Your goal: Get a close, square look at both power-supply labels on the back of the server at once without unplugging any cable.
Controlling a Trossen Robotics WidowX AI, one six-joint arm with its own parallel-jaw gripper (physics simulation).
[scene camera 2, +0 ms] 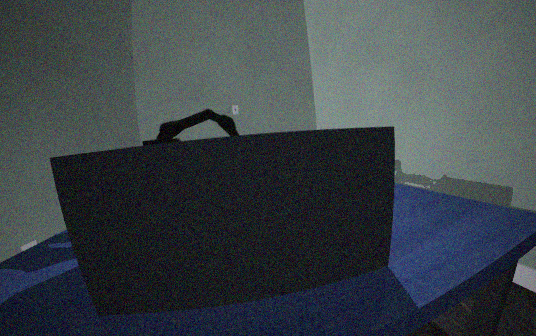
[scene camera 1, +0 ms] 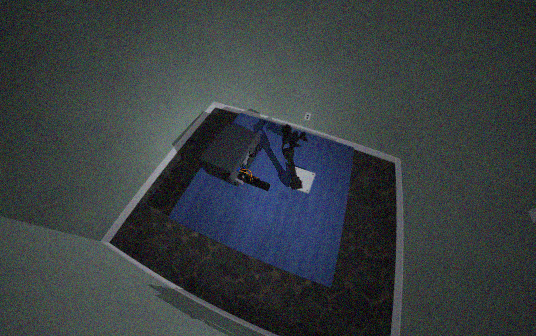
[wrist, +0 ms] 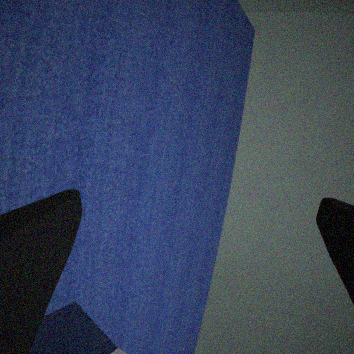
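Note:
The server is a large dark box on the blue mat. In scene camera 1 its back side faces the arm, and an orange cable shows at its near corner. The power-supply labels cannot be made out in scene camera 1 and do not show in the wrist view. My gripper is open and empty, raised apart from the server, on its back side. The wrist view shows blue mat and a pale surface beyond its edge between the fingers. In scene camera 2 the server hides much of the arm.
The blue mat lies on a dark table with a pale rim. A long black block lies beside the server's near back corner. A white plate lies at the arm's base. The arm casts a shadow toward the server.

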